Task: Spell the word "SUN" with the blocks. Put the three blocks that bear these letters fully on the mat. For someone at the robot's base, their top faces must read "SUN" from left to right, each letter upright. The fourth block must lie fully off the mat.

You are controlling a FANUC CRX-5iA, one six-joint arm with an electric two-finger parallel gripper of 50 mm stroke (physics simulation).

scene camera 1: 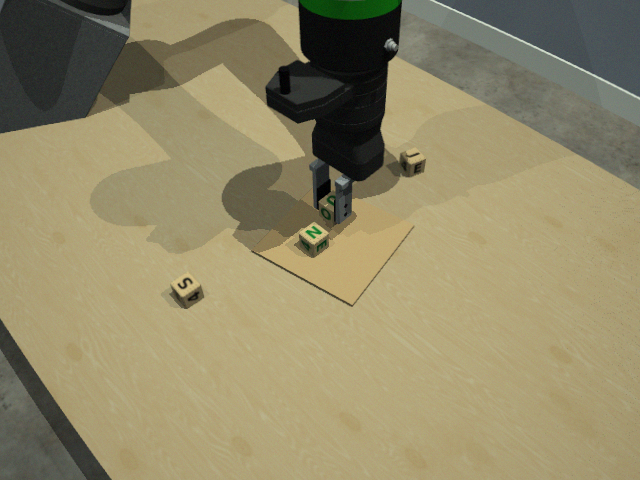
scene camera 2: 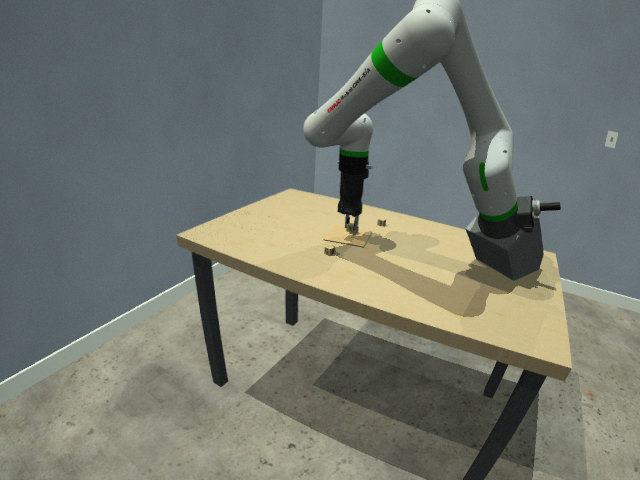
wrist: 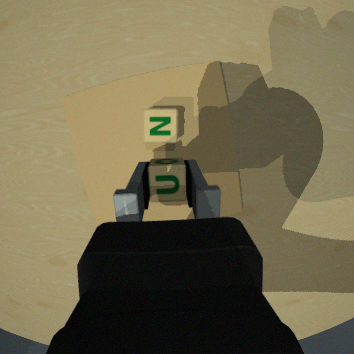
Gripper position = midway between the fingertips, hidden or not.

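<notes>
There's a mat (scene camera 1: 359,247), and the mat (wrist: 105,121) can be seen too. As for the gripper (scene camera 1: 332,210), it's there along with the mat, and you also get the gripper (scene camera 2: 351,228) and again the gripper (wrist: 166,174).
</notes>
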